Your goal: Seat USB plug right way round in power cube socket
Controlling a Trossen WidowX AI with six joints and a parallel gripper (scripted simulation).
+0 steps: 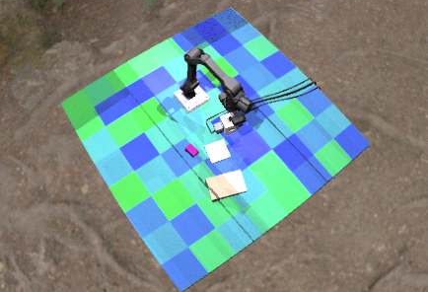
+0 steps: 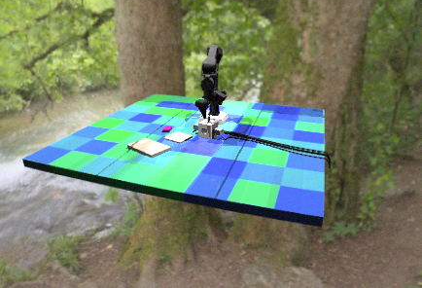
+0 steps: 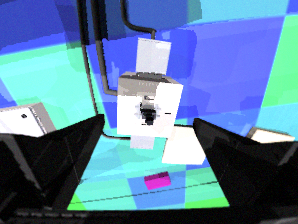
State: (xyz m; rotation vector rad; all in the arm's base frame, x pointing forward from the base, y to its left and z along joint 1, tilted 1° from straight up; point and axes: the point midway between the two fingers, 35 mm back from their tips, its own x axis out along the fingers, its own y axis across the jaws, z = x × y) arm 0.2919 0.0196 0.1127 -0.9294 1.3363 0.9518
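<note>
Now: gripper tip 2 cm above the dark USB plug. Round my gripper tip: small magenta block 4 cm behind, 24 cm to the right, 10 cm below; then USB socket 1 cm to the right, 4 cm below; then white flat pad 5 cm ahead, 15 cm to the right, 10 cm below.
</note>
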